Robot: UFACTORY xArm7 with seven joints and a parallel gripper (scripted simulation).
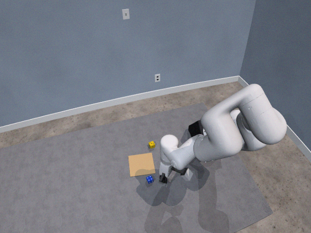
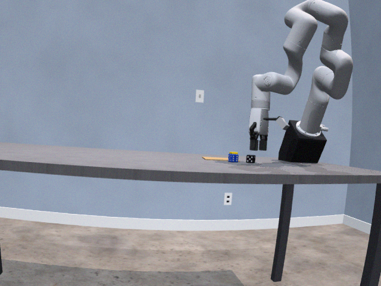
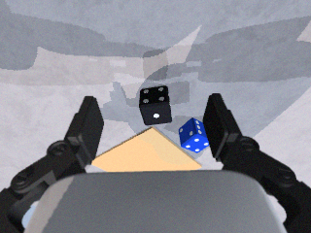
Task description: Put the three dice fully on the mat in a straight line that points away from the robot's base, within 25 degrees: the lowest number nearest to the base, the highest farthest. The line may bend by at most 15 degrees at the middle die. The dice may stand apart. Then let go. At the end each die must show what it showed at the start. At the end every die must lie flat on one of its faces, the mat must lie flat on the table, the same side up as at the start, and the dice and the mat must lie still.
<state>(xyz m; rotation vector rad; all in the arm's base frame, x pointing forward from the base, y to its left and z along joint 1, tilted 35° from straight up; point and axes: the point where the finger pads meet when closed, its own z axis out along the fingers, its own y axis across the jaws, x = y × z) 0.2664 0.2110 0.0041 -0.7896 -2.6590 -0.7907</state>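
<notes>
Right now the black die is 40 mm below my hand, 30 mm ahead of it and 10 mm to the right of it. The rest, counted from my hand: tan mat: 140 mm ahead, 110 mm to the right, 60 mm below; then yellow die: 240 mm to the right, 70 mm ahead, 40 mm below; then blue die: 100 mm ahead, 40 mm below.
</notes>
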